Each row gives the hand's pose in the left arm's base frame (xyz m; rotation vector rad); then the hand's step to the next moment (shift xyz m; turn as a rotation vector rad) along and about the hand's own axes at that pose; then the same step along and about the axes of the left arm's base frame.
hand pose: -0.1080 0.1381 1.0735 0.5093 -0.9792 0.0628
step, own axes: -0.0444 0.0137 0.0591 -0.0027 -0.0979 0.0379
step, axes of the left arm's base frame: -0.0748 -0.0062 -0.0039 -0.0040 -0.1025 -0.0227
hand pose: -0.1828 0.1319 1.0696 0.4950 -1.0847 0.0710
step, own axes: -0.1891 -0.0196 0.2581 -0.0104 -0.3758 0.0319
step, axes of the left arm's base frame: -0.2983 -0.0912 -0.0741 0.0788 -0.3456 -0.1292
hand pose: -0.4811 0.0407 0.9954 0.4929 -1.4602 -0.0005
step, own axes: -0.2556 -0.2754 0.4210 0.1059 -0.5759 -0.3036
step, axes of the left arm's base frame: -0.3508 -0.3073 -0.3177 0.4704 -0.4529 -0.0930
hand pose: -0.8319 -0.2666 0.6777 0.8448 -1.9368 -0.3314
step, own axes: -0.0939 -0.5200 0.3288 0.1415 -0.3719 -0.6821
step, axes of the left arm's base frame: -0.0358 -0.3506 -0.5129 0.6987 -0.2853 0.2324
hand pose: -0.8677 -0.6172 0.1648 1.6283 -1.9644 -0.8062
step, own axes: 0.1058 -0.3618 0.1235 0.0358 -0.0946 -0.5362
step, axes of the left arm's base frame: 0.1531 -0.1318 -0.3414 0.4233 -0.1252 0.3208
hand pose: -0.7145 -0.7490 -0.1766 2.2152 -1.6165 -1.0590
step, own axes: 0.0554 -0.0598 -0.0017 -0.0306 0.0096 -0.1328
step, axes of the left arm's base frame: 0.0538 -0.0271 -0.0549 0.0744 -0.0084 0.1143
